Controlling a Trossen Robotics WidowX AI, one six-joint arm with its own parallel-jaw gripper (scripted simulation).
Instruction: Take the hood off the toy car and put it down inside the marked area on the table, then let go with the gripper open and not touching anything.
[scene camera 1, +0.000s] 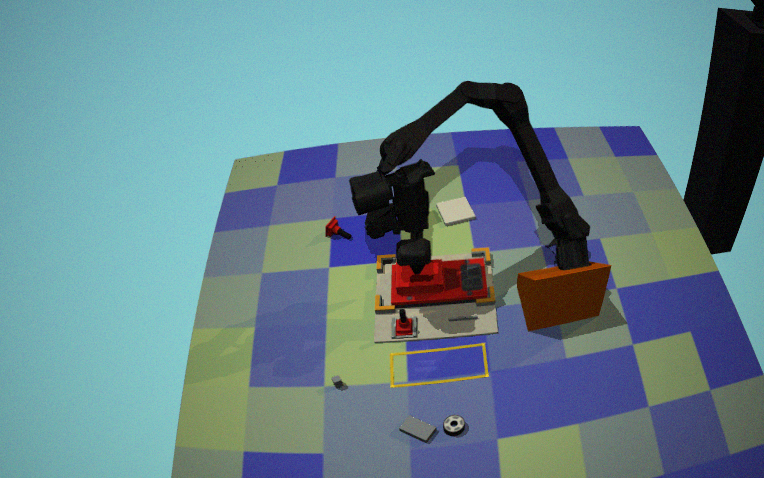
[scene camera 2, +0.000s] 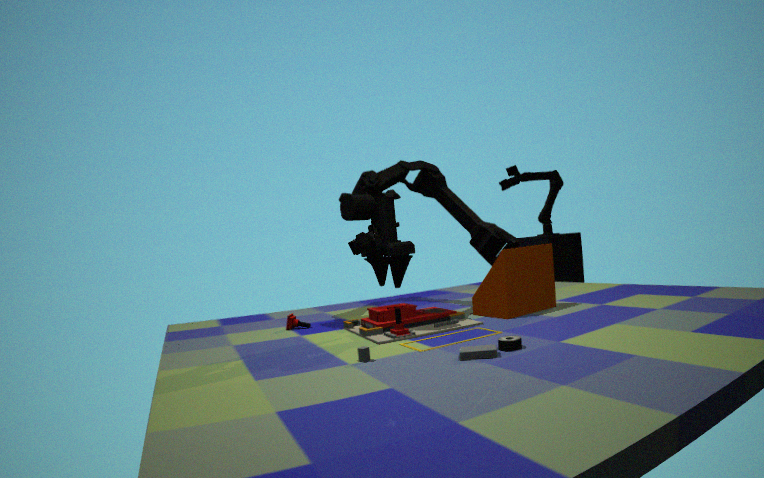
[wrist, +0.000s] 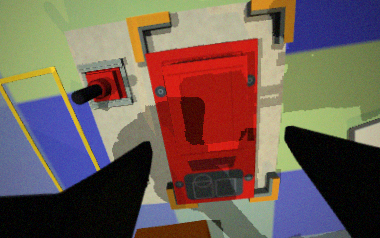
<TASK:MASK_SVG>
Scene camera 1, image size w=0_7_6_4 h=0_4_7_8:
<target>my gripper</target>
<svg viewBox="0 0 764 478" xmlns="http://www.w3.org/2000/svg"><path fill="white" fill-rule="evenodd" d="M427 191L425 191L425 199L413 206L401 205L393 197L393 203L390 203L388 207L368 212L365 220L366 234L372 239L383 237L385 233L392 230L393 235L399 235L400 231L403 230L411 233L411 239L400 240L396 244L396 259L399 266L410 266L415 275L421 274L426 264L432 262L431 242L423 238L424 229L429 229L430 202Z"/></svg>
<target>white tile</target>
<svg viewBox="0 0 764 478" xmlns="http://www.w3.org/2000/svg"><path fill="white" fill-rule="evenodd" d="M466 197L436 203L445 226L471 219L475 220L475 214Z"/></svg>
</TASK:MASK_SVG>
